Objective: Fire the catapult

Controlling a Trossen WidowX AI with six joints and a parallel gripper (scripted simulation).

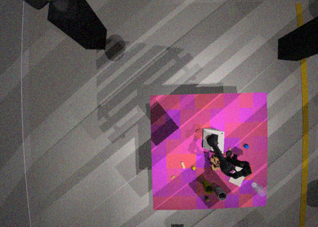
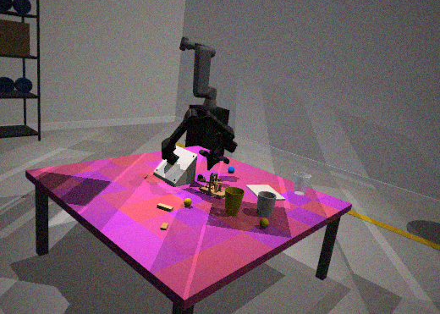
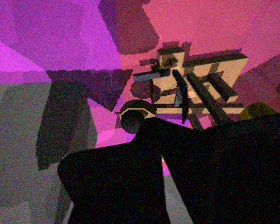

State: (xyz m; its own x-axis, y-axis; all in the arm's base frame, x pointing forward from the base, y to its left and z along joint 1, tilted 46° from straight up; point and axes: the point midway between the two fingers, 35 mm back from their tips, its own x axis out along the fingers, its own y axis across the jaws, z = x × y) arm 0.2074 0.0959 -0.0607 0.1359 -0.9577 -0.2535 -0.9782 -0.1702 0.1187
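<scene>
Right now the black ball is 5 cm to the right of my gripper tip, 4 cm below it and 1 cm behind it. Round my gripper tip: yellow cup (32 cm ahead, 11 cm to the right, 7 cm below); blue ball (31 cm to the left, 11 cm behind, 8 cm below); wooden catapult (6 cm ahead, 4 cm below, 2 cm to the right).
</scene>
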